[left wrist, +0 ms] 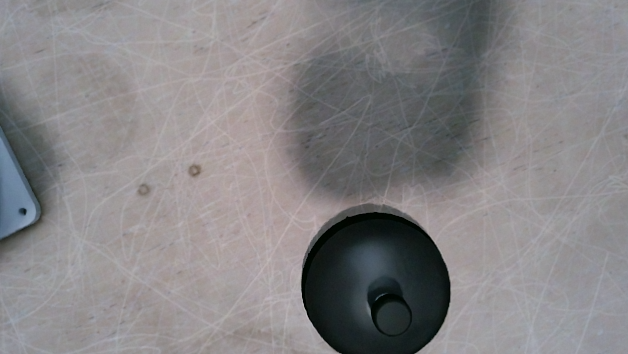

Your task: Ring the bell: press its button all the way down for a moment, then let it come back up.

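Frame: origin at the left arm's base, x back, y right, z up, level; centimetres.
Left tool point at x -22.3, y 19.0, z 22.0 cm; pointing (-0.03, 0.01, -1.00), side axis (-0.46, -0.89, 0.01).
Observation:
Offsets run from my left tool point to a thing's top centre. Level surfaces: height alone.
A black round bell {dx -0.2, dy -0.6, dz -15.4 cm} [345,280] stands on the table in the lower middle of the left wrist view, seen from above. Its lower edge is cut off by the view's edge. Its button {dx -0.2, dy -0.6, dz -15.4 cm} [392,315], a small black cylinder, stands up from the top of the dome. The fingers of my left gripper do not show in this view, and my right gripper does not show either.
A grey metal plate [15,200] with rounded corners and a small hole reaches in at the left edge. The scratched wooden table {dz -22.0 cm} [210,260] lies below, with a broad dark shadow above the bell and two small ring marks on the left.

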